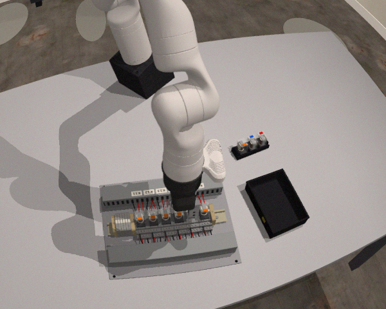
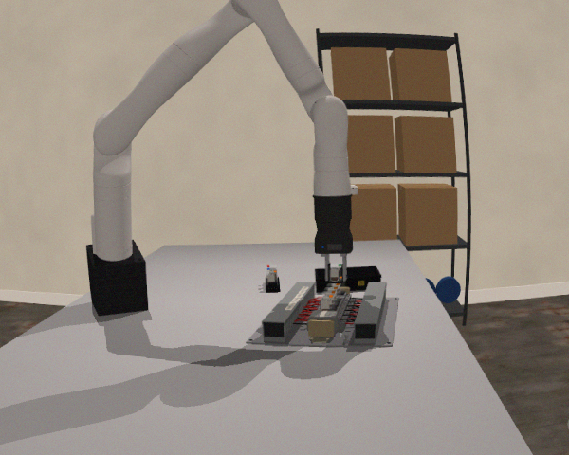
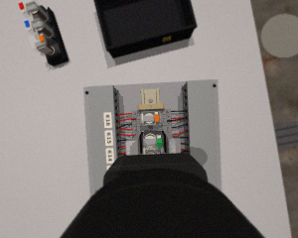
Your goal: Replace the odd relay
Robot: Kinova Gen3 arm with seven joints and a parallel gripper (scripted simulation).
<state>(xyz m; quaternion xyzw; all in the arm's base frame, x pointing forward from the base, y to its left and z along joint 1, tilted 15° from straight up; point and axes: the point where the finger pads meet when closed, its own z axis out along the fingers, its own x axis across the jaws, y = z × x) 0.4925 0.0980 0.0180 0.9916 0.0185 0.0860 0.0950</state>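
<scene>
The black tray lies 10 mm behind my hand, 220 mm to the left of it and 70 mm below it. The rest, counted from my hand: spare holder 200 mm behind, 200 mm to the left, 80 mm below; blue-button relay 200 mm behind, 200 mm to the left, 60 mm below; green-button relay 10 mm below.
</scene>
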